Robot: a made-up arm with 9 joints. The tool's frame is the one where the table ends. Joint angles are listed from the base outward.
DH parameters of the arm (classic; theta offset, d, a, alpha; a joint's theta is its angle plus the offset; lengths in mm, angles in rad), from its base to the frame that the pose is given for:
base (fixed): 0 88 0 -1.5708
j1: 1.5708 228 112 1.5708
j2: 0 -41 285 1.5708
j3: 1.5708 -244 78 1.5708
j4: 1.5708 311 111 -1.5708
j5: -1.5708 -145 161 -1.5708
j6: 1.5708 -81 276 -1.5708
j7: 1.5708 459 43 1.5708
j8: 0 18 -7 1.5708
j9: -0.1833 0 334.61 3.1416
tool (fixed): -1.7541 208 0 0
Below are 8 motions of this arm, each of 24 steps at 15 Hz.
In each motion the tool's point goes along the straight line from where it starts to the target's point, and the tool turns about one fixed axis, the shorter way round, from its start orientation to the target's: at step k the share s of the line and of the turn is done. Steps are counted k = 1, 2, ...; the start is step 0. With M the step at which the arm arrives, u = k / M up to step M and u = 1 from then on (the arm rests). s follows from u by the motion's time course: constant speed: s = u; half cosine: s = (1 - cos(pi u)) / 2; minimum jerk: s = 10 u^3 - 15 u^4 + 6 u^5.
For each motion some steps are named. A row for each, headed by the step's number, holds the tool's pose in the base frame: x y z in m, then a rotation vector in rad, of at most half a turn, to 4 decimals.
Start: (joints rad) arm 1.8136 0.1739 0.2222 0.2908 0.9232 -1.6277 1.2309 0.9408 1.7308
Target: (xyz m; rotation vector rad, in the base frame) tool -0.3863 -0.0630 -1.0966 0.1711 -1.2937 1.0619
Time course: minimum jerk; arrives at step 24
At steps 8, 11, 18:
8: -1.2412 0.0250 -0.5153 0.8847 -1.5109 0.8035
11: -1.0114 0.0013 -0.6715 0.6923 -1.4637 0.8834
18: -0.4983 -0.0515 -1.0204 0.2640 -1.3284 1.0341

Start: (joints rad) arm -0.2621 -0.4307 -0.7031 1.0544 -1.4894 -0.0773 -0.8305 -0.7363 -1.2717
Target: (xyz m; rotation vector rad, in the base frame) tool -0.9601 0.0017 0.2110 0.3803 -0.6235 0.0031
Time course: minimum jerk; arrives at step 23
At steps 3, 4, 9, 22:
3: -0.0485 -0.1120 0.0605 0.5318 -0.0330 -0.4207
4: -0.0687 -0.1095 0.0638 0.5289 -0.0464 -0.4115
9: -0.3126 -0.0791 0.1041 0.4923 -0.2068 -0.3002
22: -0.9594 0.0016 0.2109 0.3804 -0.6230 0.0028

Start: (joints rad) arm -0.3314 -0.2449 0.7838 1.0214 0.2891 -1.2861 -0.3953 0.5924 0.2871
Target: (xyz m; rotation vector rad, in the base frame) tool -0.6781 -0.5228 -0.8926 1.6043 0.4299 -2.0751
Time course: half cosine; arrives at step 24
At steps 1, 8, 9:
1: 0.9299 -0.4546 0.1269 1.1647 0.1625 -1.4445
8: 0.5331 -0.4714 -0.1247 1.2751 0.2237 -1.6004
9: 0.4384 -0.4755 -0.1848 1.3013 0.2387 -1.6376

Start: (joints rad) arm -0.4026 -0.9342 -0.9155 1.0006 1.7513 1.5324 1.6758 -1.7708 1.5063
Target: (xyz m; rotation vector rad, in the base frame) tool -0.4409 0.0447 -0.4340 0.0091 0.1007 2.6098
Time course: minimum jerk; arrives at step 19
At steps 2, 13, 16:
2: -0.4710 -0.0008 -0.7389 -0.7424 -0.1719 1.9229
13: -0.4465 0.0362 -0.4908 -0.1494 0.0445 2.4980
16: -0.4418 0.0433 -0.4434 -0.0178 0.0912 2.5919

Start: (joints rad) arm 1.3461 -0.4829 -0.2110 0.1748 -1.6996 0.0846 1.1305 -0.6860 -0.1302
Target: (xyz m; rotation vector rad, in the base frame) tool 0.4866 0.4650 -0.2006 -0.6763 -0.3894 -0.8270
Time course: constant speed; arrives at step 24
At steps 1, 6, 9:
1: -0.4140 -0.0661 0.0645 0.4293 0.3604 0.1640
6: -0.2182 0.0494 0.0069 0.1918 0.2022 -0.0581
9: -0.1008 0.1187 -0.0277 0.0485 0.1060 -0.1896

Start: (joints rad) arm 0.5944 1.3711 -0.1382 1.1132 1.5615 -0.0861 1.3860 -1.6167 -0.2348
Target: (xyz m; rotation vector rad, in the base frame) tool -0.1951 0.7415 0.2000 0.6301 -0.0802 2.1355
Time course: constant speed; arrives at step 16
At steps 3, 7, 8, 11, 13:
3: -0.1558 0.8132 -0.0109 0.0716 0.3124 2.0558
7: -0.1679 0.7912 0.0540 0.2423 0.1949 2.0941
8: -0.1709 0.7857 0.0702 0.2852 0.1650 2.1018
11: -0.1800 0.7691 0.1189 0.4142 0.0743 2.1203
13: -0.1860 0.7581 0.1513 0.5005 0.0130 2.1287

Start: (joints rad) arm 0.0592 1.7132 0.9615 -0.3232 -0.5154 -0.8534 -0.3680 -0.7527 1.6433
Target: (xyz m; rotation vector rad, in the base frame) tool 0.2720 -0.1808 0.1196 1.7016 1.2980 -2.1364
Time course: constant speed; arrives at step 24
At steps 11, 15, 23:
11: 0.6479 -0.1573 0.3782 1.2653 0.9658 -1.7730
15: 0.5323 -0.1645 0.2986 1.3970 1.0661 -1.8888
23: 0.3009 -0.1790 0.1395 1.6671 1.2718 -2.1099

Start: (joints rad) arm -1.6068 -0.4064 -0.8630 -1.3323 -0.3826 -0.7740 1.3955 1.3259 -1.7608
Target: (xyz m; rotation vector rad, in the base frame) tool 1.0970 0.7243 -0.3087 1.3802 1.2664 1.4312
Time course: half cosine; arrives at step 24
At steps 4, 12, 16, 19, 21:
4: 1.3902 0.6233 -0.0205 -2.1145 -1.0697 -1.7968
12: 1.2542 0.6702 -0.1543 1.8882 1.2652 1.7455
16: 1.1756 0.6972 -0.2315 1.6306 1.2755 1.5905
19: 1.1295 0.7131 -0.2768 1.4828 1.2723 1.4975
21: 1.1090 0.7202 -0.2969 1.4179 1.2689 1.4557

